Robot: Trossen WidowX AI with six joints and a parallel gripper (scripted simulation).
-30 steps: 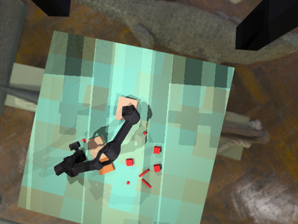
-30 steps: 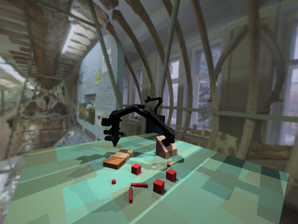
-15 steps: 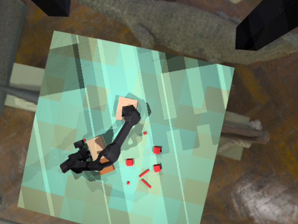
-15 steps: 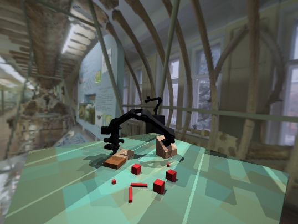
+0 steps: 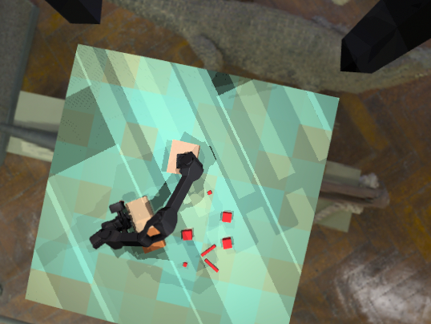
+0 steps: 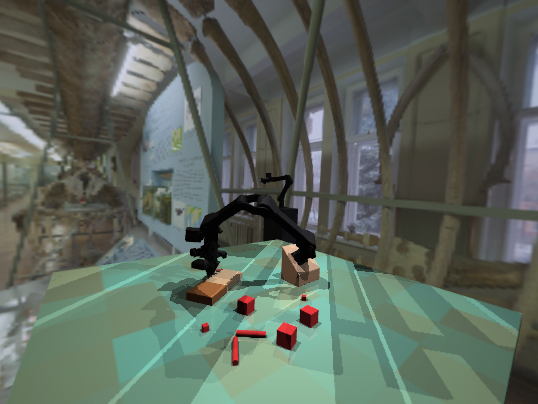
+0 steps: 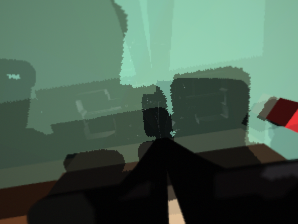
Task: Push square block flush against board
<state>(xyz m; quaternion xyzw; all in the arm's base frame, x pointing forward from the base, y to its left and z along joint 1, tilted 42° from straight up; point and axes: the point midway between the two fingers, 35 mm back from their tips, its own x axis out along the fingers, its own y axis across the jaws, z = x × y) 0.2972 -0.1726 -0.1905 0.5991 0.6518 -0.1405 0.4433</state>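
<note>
My gripper tip is 30 mm past the tan square block, 60 mm to the right of it and 10 mm below it. Round my gripper tip: brown board 90 mm ahead, 120 mm to the left, 10 mm above.
</note>
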